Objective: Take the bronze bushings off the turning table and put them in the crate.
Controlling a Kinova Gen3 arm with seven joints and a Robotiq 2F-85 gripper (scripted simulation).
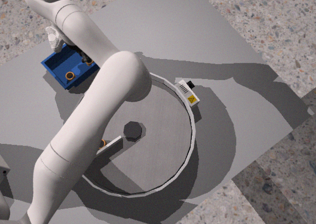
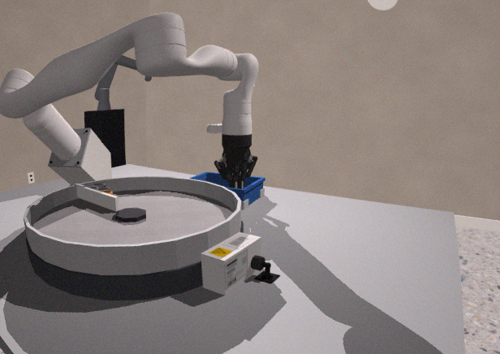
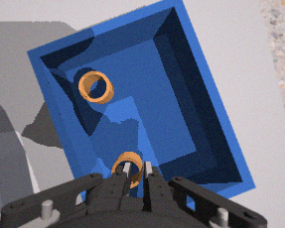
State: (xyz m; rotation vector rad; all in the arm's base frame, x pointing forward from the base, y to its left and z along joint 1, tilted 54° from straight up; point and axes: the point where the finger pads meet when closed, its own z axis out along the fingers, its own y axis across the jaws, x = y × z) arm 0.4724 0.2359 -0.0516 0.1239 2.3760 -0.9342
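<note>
Right now the blue crate is 50 mm behind my hand, 20 mm to the left of it and 10 mm below it. Round my hand: round turning table: 40 mm behind, 340 mm to the right, 10 mm above.
</note>
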